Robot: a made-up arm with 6 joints. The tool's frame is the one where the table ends. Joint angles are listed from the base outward.
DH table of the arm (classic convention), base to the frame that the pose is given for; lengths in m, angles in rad. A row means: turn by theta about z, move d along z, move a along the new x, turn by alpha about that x. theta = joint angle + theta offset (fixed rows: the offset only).
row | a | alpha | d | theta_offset
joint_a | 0 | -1.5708 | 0.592 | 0
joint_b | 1.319 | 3.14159 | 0 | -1.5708
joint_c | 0 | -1.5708 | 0 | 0
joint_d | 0 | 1.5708 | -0.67 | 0
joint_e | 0 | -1.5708 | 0.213 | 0
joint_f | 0 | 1.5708 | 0 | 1.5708
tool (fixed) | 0 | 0 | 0 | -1.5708
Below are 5 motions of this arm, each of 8 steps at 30 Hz.
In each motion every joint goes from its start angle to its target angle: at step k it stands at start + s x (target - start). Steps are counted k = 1, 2, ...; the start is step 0. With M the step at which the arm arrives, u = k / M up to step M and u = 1 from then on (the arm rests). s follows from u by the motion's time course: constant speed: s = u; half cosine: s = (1 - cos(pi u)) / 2; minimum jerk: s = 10 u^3 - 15 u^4 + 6 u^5.
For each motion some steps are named. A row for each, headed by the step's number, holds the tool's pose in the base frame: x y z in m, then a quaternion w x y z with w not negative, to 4 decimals.
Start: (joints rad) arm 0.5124 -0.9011 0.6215 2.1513 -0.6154 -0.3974
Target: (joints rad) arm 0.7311 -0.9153 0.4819 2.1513 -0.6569 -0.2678
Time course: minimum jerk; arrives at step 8
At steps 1, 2, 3, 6, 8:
1: -1.0828 -0.4798 2.0886 0.6681 -0.2300 -0.4279 -0.5636
2: -1.0679 -0.4971 2.0889 0.6739 -0.2330 -0.4243 -0.5581
3: -1.0378 -0.5300 2.0891 0.6849 -0.2392 -0.4175 -0.5472
6: -0.9213 -0.6356 2.0874 0.7201 -0.2646 -0.3962 -0.5044
8: -0.9009 -0.6511 2.0867 0.7253 -0.2693 -0.3931 -0.4969

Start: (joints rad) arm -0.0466 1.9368 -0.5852 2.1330 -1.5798 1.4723
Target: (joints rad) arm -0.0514 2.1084 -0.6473 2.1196 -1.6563 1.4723
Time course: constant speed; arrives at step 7
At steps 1, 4, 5, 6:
1: 0.7659 0.0771 -0.4311 0.6792 0.4169 -0.0517 -0.6019
4: 0.6764 0.0789 -0.4715 0.6895 0.3867 -0.0239 -0.6119
5: 0.6462 0.0796 -0.4832 0.6927 0.3767 -0.0144 -0.6149
6: 0.6159 0.0803 -0.4940 0.6958 0.3666 -0.0047 -0.6176

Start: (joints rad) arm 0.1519 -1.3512 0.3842 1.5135 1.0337 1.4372
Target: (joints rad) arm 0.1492 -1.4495 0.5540 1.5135 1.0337 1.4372
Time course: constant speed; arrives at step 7
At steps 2, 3, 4, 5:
2: -1.6407 -0.2622 1.4429 0.2860 0.5192 0.4102 0.6931
3: -1.6666 -0.2655 1.4102 0.2924 0.5069 0.4026 0.7039
4: -1.6916 -0.2686 1.3766 0.2986 0.4944 0.3949 0.7145
5: -1.7159 -0.2716 1.3421 0.3048 0.4817 0.3870 0.7248

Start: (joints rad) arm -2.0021 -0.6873 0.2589 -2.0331 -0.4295 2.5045
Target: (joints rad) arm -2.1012 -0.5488 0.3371 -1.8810 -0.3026 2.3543
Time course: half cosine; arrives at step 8
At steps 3, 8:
3: 0.1815 0.1718 2.0656 0.4515 -0.5965 -0.0469 -0.6620
8: 0.1103 0.0595 2.1079 0.4296 -0.5504 -0.0103 -0.7158

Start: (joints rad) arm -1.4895 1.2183 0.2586 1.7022 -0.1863 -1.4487
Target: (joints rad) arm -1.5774 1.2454 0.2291 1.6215 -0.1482 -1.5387
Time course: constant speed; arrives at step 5
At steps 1, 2, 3, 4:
1: 0.1386 -1.7880 0.6070 0.6195 0.2151 0.4311 -0.6197
2: 0.1037 -1.7881 0.5943 0.6109 0.2349 0.4220 -0.6274
3: 0.0687 -1.7874 0.5815 0.6017 0.2544 0.4125 -0.6348
4: 0.0338 -1.7858 0.5688 0.5921 0.2737 0.4027 -0.6421

